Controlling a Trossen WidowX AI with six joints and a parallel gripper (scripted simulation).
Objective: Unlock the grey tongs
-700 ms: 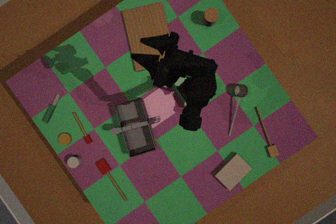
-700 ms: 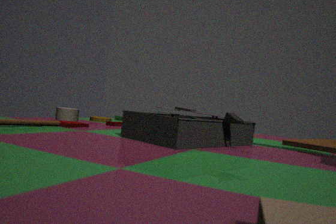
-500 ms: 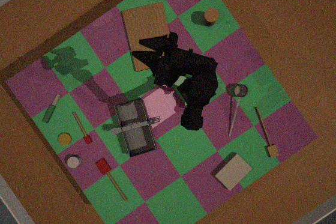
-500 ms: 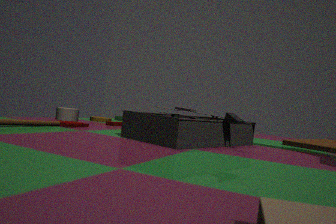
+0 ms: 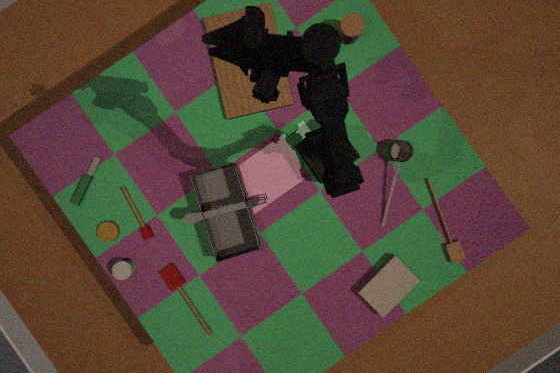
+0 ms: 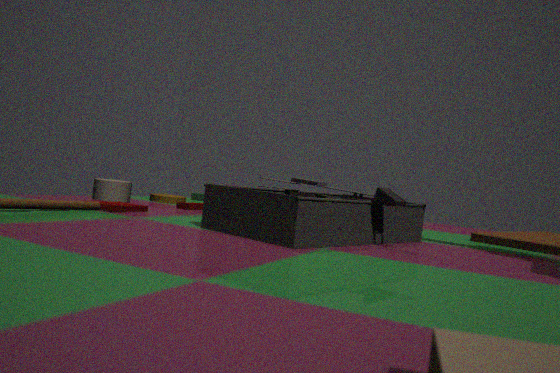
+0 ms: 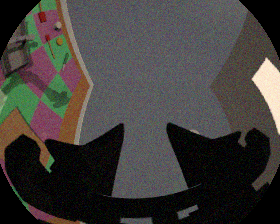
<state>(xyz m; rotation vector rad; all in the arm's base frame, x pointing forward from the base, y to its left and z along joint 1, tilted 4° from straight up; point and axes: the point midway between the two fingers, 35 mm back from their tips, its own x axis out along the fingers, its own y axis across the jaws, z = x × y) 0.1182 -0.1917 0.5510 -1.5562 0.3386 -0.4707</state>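
My gripper tip is now 21 cm short of the roasting tin, 31 cm to the right of it and 57 cm above it. The rest, counted from my gripper tip: beige block: 20 cm behind, 78 cm to the left, 59 cm below; then wooden board: 8 cm behind, 13 cm to the right, 59 cm below; then knife: 60 cm ahead, 1 cm to the left, 59 cm below.
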